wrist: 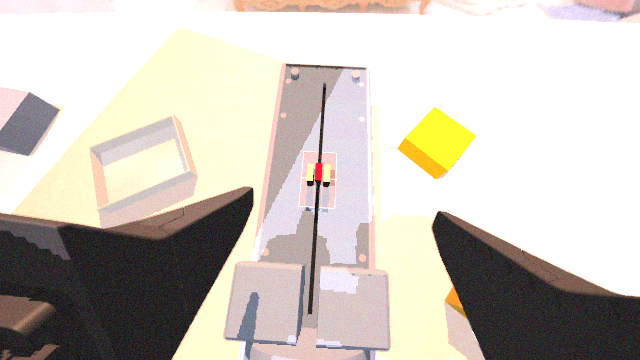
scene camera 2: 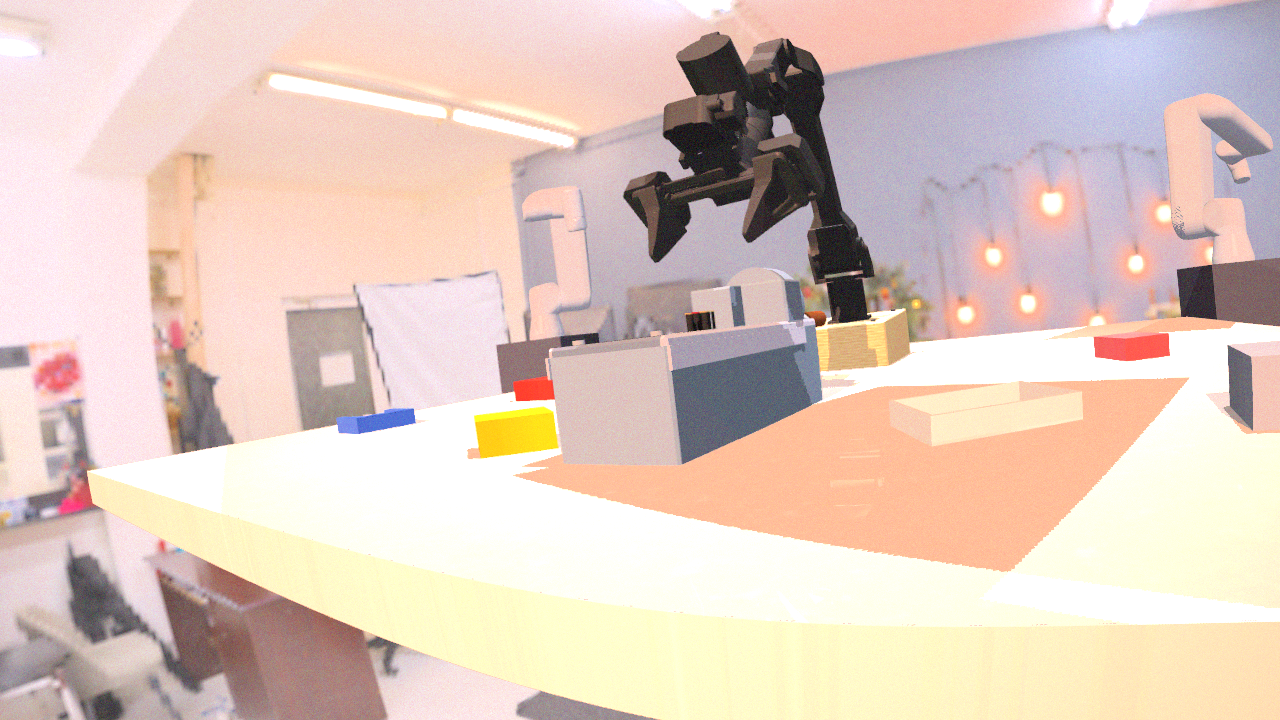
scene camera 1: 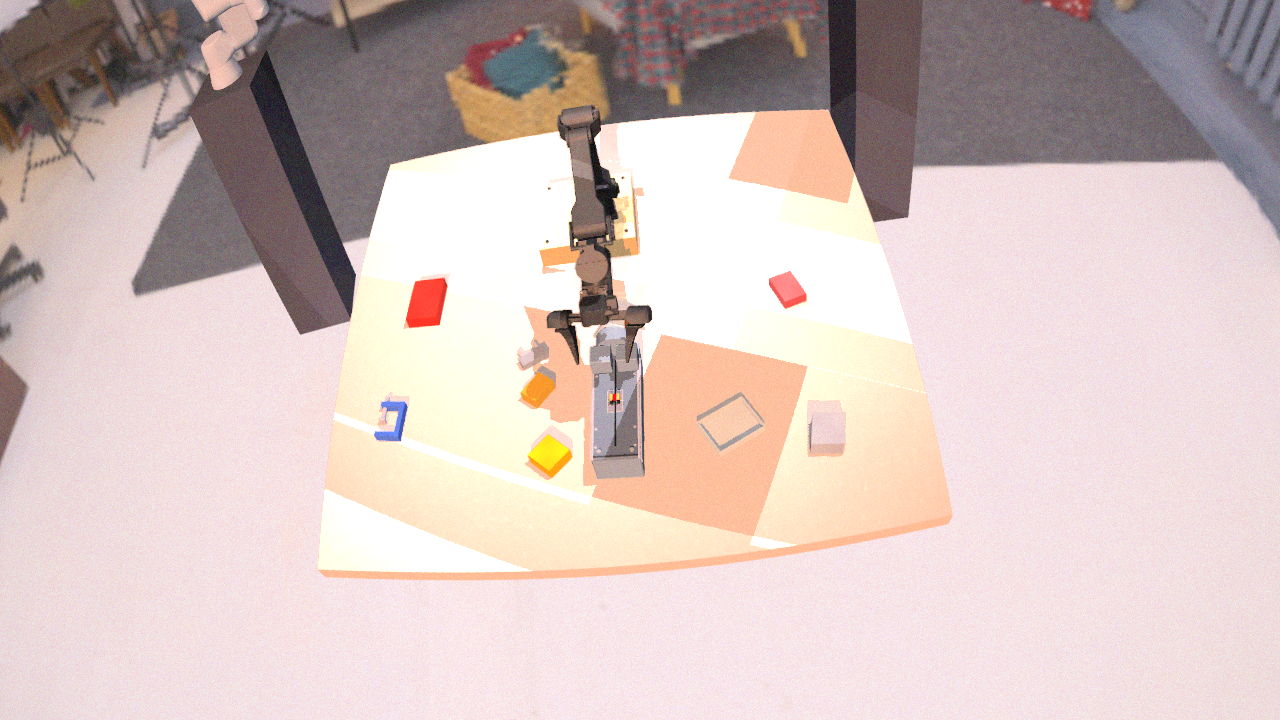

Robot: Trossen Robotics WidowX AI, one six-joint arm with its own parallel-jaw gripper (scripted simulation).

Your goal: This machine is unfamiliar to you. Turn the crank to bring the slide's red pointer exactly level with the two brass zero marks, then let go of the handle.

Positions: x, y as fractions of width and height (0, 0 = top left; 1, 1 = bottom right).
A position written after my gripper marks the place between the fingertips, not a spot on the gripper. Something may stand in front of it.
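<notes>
My gripper (scene camera 2: 0.55, 0.35) is open and holds nothing, and I can see it in the wrist view (wrist: 0.54, 0.58) as well. There is a yellow cube (scene camera 2: 0.41, 0.60), which I also find in the wrist view (wrist: 0.68, 0.40) and in scene camera 1 (scene camera 1: 0.43, 0.63). A shallow tray (scene camera 2: 0.73, 0.58) is here too, visible again in the wrist view (wrist: 0.20, 0.47) and in scene camera 1 (scene camera 1: 0.57, 0.60). I see a grey slide machine (scene camera 2: 0.52, 0.55), and a grey block (scene camera 1: 0.65, 0.60) as well.
</notes>
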